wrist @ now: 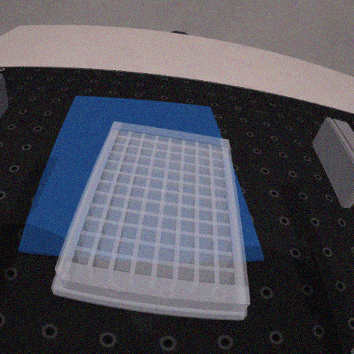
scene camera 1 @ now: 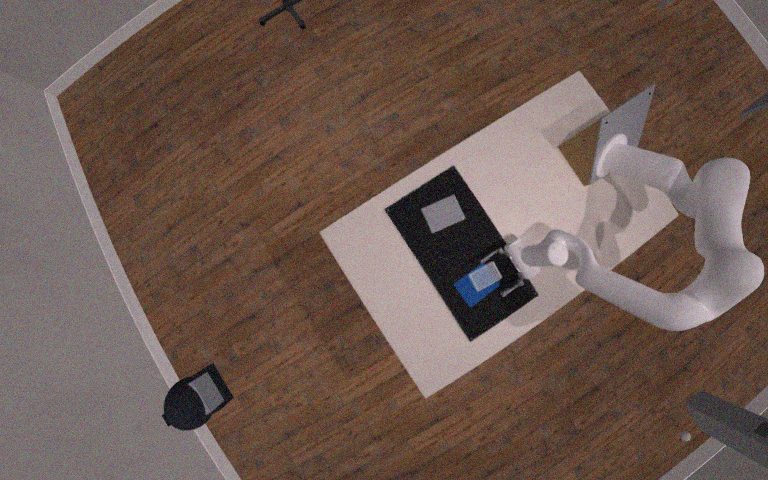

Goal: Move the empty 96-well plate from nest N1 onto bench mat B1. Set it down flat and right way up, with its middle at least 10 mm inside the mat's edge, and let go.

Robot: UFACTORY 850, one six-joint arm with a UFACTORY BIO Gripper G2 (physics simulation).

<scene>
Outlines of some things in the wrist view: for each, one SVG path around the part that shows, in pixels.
The gripper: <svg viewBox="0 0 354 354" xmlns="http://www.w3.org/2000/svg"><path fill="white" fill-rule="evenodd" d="M326 117L317 131L312 145L329 178L339 204L343 208L350 208L354 204L354 132L347 122ZM3 74L0 74L0 117L8 107Z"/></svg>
A clear 96-well plate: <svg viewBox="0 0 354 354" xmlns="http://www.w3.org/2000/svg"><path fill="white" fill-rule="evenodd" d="M113 121L88 177L77 208L74 211L74 216L67 230L63 246L60 249L58 260L55 263L55 276L51 284L53 295L145 313L216 320L244 320L247 317L247 307L250 304L249 284L229 140L185 131Z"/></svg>
</scene>
